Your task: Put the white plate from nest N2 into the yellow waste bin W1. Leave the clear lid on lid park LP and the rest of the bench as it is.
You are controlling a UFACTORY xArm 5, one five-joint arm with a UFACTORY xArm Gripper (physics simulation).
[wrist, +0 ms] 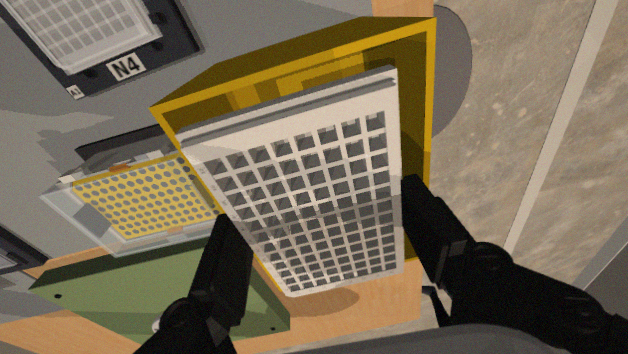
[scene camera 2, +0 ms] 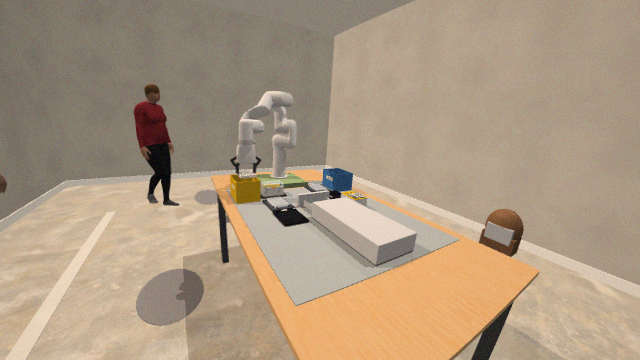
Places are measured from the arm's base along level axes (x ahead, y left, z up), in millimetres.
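Pixels of known places: gripper, fingertip midpoint: [wrist: 320, 214] [scene camera 2: 246, 174]; arm's base, origin of the base link: [scene camera 2: 279, 176].
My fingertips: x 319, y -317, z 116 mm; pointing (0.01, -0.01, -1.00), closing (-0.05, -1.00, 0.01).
For each thing: its top centre in the pictures, then the offset to it from my fingertips. "spot": a spot on its surface instead.
- white plate, middle of its top: [wrist: 324, 229] [scene camera 2: 245, 172] 4 mm back, 0 mm left, 7 mm up
- yellow waste bin, middle of its top: [wrist: 329, 206] [scene camera 2: 244, 177] 21 mm back, 4 mm right, 26 mm down
- yellow rack, middle of its top: [wrist: 140, 216] [scene camera 2: 272, 182] 18 mm back, 159 mm left, 68 mm down
- Nest N4, surface spot: [wrist: 186, 37] spot: 92 mm ahead, 72 mm left, 134 mm down
- blue bin, middle of its top: [scene camera 2: 337, 171] 25 mm back, 642 mm left, 26 mm down
The white plate [scene camera 2: 247, 173] [wrist: 300, 172], with a grid of square wells, is held between the two black fingers of my gripper [scene camera 2: 247, 172] [wrist: 320, 214]. The gripper is shut on its sides. The plate is over the opening of the yellow waste bin [scene camera 2: 245, 191] [wrist: 295, 50], close to rim height, and hides much of the bin's inside in the wrist view. Whether its underside is below the rim cannot be told. The clear lid and lid park LP cannot be made out for certain, and nest N2 cannot be identified.
A yellow rack [wrist: 145, 200] in a clear box sits beside the bin. Nest N4 [wrist: 186, 37] holds a pale plate. A green base [scene camera 2: 295, 181] [wrist: 150, 290] lies near the arm. A blue bin [scene camera 2: 337, 180] and a long white block [scene camera 2: 360, 225] stand on the bench. A person [scene camera 2: 152, 125] stands behind.
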